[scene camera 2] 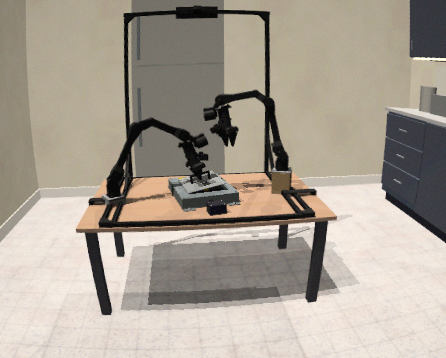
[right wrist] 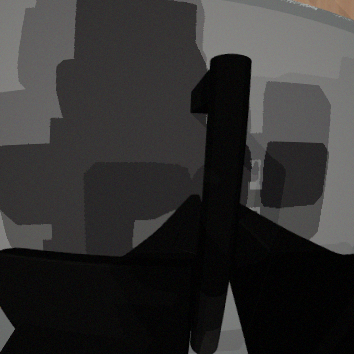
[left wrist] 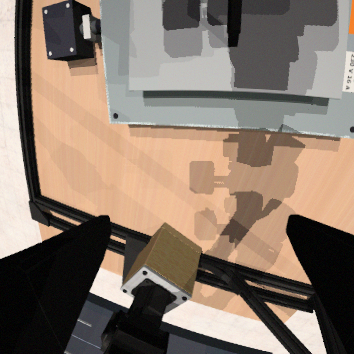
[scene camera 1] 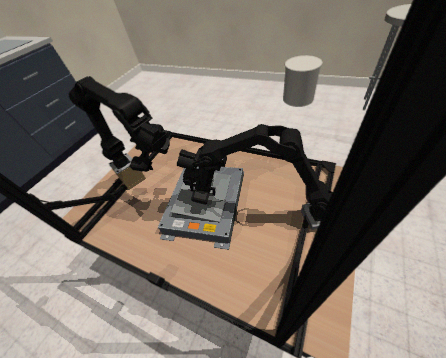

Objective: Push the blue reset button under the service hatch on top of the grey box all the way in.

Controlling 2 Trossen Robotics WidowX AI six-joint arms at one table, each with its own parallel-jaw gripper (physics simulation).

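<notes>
The grey box [scene camera 1: 195,235] [scene camera 2: 200,201] [left wrist: 122,111] lies on the table. Its lighter service hatch [scene camera 1: 192,213] [scene camera 2: 193,188] [left wrist: 145,75] [right wrist: 300,50] is tilted, its edge towards the left arm raised a little over a dark gap. My right gripper [scene camera 1: 201,196] [scene camera 2: 201,177] [right wrist: 206,203] is shut on the hatch's black bar handle [right wrist: 227,140] [left wrist: 233,25]. My left gripper [scene camera 1: 156,159] [scene camera 2: 229,143] [left wrist: 199,223] is open and empty, high above the table beside the box. The blue reset button does not show in any view; the hatch covers that area.
A small dark box with a knob [scene camera 2: 217,207] [left wrist: 67,31] is beside the grey box. A brown block [scene camera 1: 132,179] [scene camera 2: 281,182] [left wrist: 170,255] sits at the left arm's mount. Black frame rails [scene camera 2: 205,220] [left wrist: 26,110] edge the table [scene camera 1: 200,280] [scene camera 2: 150,212].
</notes>
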